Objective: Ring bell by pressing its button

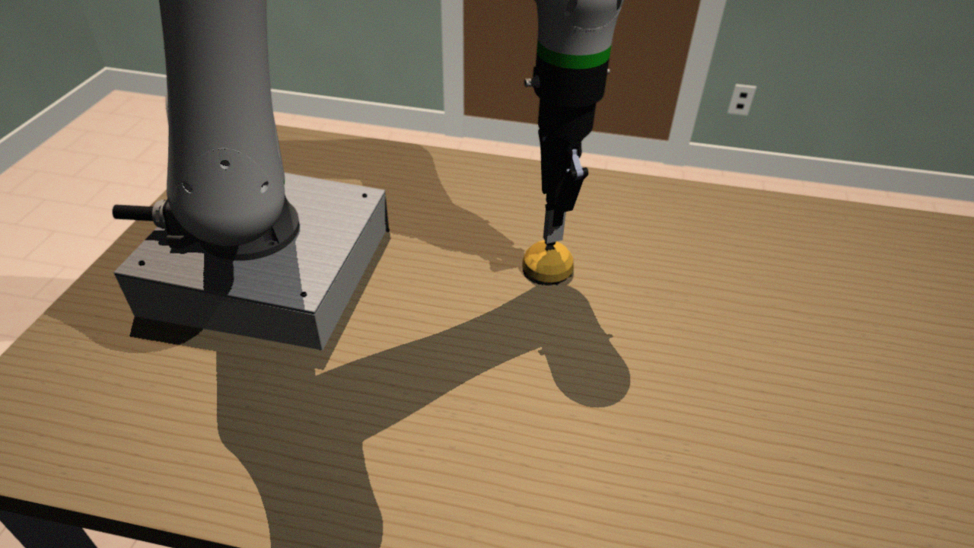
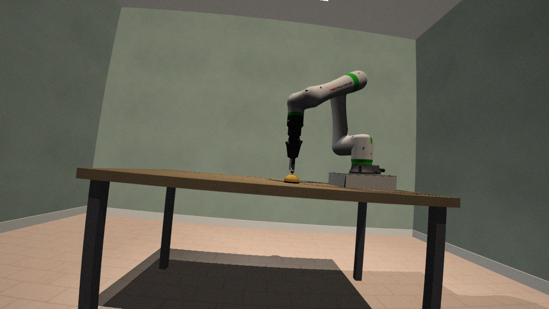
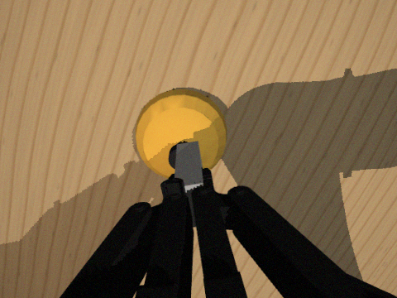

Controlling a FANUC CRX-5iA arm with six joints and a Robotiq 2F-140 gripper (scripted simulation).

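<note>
Right now the black button is 10 mm to the left of my hand and 50 mm below it. The rest, counted from my hand: yellow dome bell: 10 mm to the left, 60 mm below.
</note>
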